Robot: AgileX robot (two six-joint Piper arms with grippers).
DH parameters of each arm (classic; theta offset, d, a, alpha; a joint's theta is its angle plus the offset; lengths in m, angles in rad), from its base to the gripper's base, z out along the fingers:
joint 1: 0 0.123 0 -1.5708
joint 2: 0.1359 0 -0.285 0
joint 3: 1.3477 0 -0.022 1.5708
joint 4: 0 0.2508 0 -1.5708
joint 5: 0 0 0.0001 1.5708
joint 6: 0 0.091 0 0
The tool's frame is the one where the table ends.
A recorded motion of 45 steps. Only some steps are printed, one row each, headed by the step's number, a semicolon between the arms.
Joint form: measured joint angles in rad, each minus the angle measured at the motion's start. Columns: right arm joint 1, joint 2, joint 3, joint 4, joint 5, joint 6; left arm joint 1, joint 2, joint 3, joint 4, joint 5, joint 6.
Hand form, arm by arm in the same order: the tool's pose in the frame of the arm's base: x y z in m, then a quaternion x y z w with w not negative. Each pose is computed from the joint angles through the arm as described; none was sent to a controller.
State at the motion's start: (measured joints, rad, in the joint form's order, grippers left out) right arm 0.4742 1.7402 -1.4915 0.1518 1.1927 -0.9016; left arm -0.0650 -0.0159 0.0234 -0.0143 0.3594 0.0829
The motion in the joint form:
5: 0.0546 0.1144 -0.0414 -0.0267 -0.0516 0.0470; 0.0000 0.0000 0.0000 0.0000 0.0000 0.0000
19: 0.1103 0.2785 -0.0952 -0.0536 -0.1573 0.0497; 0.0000 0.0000 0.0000 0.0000 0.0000 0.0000
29: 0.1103 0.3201 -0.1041 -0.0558 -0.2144 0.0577; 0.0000 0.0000 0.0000 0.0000 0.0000 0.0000
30: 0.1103 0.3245 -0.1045 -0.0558 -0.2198 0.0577; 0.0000 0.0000 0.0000 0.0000 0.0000 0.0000
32: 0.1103 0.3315 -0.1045 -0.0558 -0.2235 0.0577; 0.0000 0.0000 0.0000 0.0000 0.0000 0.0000
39: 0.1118 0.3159 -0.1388 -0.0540 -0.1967 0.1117; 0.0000 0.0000 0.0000 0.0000 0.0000 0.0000
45: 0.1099 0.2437 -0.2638 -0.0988 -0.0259 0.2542; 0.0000 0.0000 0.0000 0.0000 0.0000 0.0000
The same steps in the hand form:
5: 0.3254 0.2021 0.2577 -0.61787 0.77800 0.04254 0.10555; 0.0526 -0.0039 0.1738 0.05519 0.79685 -0.00065 0.60165
19: 0.3442 0.2370 0.2077 -0.63851 0.76243 0.03133 0.10011; 0.0526 -0.0039 0.1738 0.05519 0.79685 -0.00065 0.60165
29: 0.3526 0.2419 0.1935 -0.63358 0.76504 0.02823 0.11176; 0.0526 -0.0039 0.1738 0.05519 0.79685 -0.00065 0.60165
30: 0.3533 0.2424 0.1918 -0.63338 0.76512 0.02803 0.11243; 0.0526 -0.0039 0.1738 0.05519 0.79685 -0.00065 0.60165
32: 0.3540 0.2428 0.1889 -0.63332 0.76540 0.02812 0.11079; 0.0526 -0.0039 0.1738 0.05519 0.79685 -0.00065 0.60165
39: 0.3550 0.2446 0.2040 -0.61313 0.77994 0.03166 0.12153; 0.0526 -0.0039 0.1738 0.05519 0.79685 -0.00065 0.60165
45: 0.3510 0.2373 0.2648 -0.56657 0.81315 0.02136 0.13162; 0.0526 -0.0039 0.1738 0.05519 0.79685 -0.00065 0.60165

